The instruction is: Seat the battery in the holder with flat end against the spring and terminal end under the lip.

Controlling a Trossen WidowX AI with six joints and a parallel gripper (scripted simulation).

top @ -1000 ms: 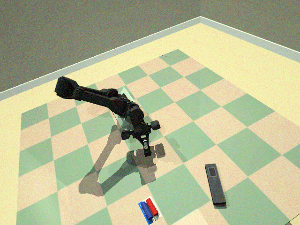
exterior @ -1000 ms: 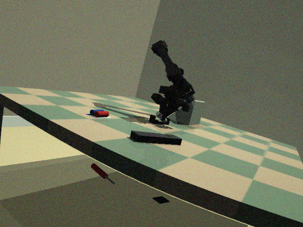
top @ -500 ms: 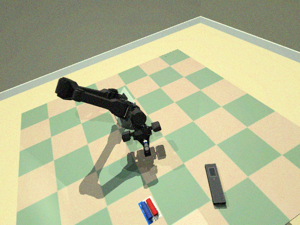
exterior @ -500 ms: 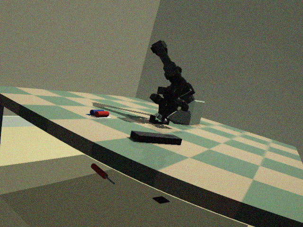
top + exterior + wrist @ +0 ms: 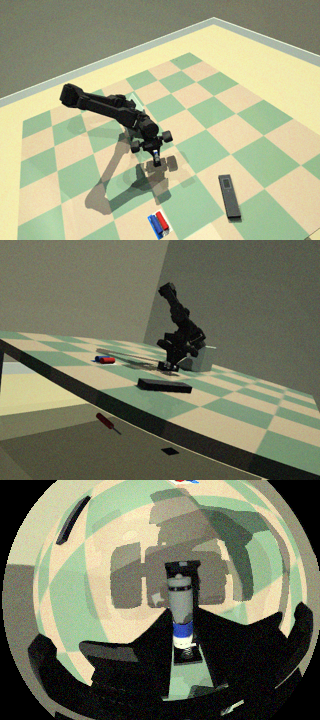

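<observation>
The battery is 1 cm above my gripper tip. From my gripper tip the other things lie so: black remote: 31 cm ahead, 15 cm to the left; red screwdriver: 30 cm ahead, 2 cm to the right, 20 cm below.
</observation>
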